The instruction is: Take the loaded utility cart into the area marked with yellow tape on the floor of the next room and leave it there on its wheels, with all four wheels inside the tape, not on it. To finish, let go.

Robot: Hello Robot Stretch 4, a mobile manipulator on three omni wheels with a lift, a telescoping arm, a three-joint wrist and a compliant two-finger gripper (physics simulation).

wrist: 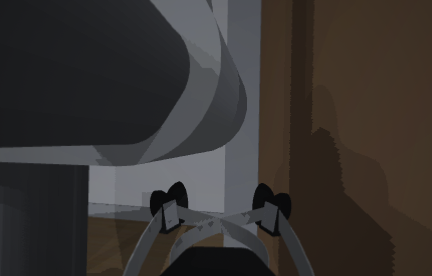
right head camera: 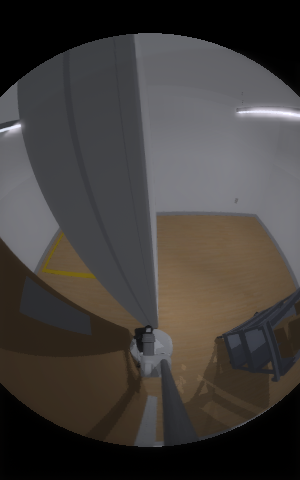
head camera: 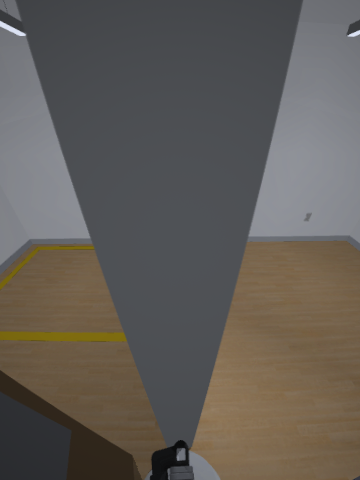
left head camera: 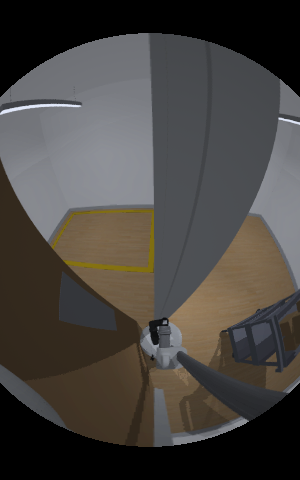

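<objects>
There is a brown door here, and its [right head camera: 82, 130] and its [head camera: 197, 91] are one and the same spot on the door.
</objects>
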